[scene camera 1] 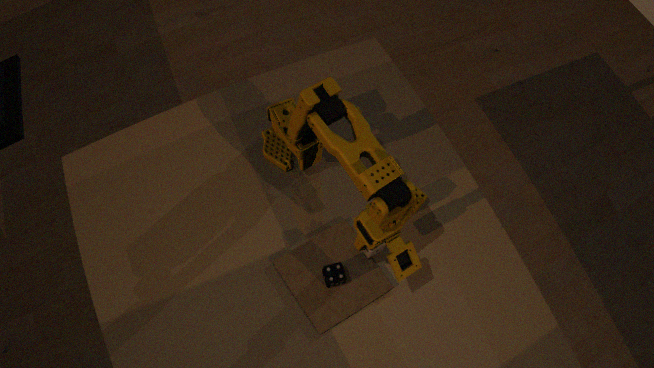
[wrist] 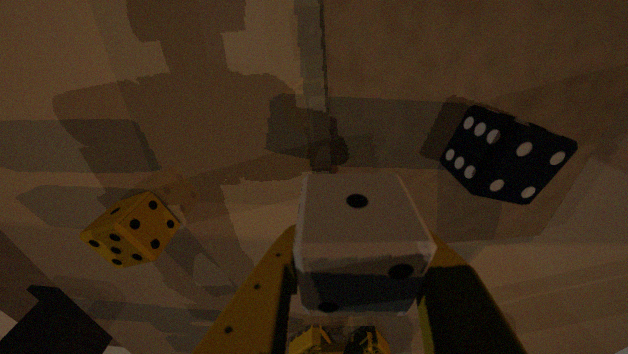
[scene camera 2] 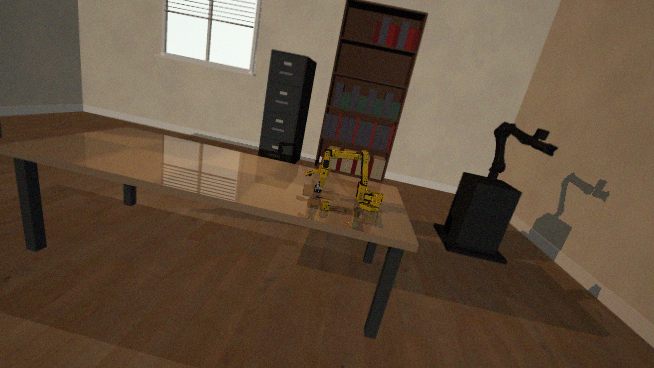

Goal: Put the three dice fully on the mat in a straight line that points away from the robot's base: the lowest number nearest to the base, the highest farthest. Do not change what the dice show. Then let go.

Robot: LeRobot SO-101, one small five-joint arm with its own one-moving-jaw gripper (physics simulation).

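Places are measured from the arm's base along level axes (x up, y left, z back), in millimetres.
Pixels of known places: end effector, tool point: (scene camera 1: 377,237) (wrist: 304,238) (scene camera 2: 321,187); arm's base, origin of the base link: (scene camera 1: 297,153) (wrist: 340,336) (scene camera 2: 364,205).
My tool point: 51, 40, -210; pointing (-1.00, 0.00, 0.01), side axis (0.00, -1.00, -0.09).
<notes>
Ahead of a thing's pixels: the offset from my tool point to its middle, as dx, dy, dz. Level surfaces: height alone.
My gripper (scene camera 1: 372,253) (wrist: 364,255) is shut on the white die @[+6, -14, -6] (scene camera 1: 368,252) (scene camera 2: 318,188) (wrist: 362,215) and holds it raised near the mat's right edge in scene camera 1. In the wrist view the jaws press on its two sides; a one-pip face and a two-pip face show. The black die @[-32, -81, -19] (scene camera 1: 334,275) (wrist: 505,157) sits on the mat @[-49, -80, -15] (scene camera 1: 320,315) (wrist: 450,45) with four pips up, apart from the white die. The yellow die @[-36, +100, +40] (scene camera 2: 325,205) (wrist: 132,230) rests on the table off the mat, its four-pip face among those showing; the arm hides it in scene camera 1.
The table @[dx -51] (scene camera 1: 150,200) (scene camera 2: 125,165) carries the yellow arm, whose upper links reach over the area between base and mat. A black arm on a dark pedestal (scene camera 2: 480,215), a filing cabinet (scene camera 2: 286,105) and a bookshelf (scene camera 2: 420,45) stand beyond the table.
</notes>
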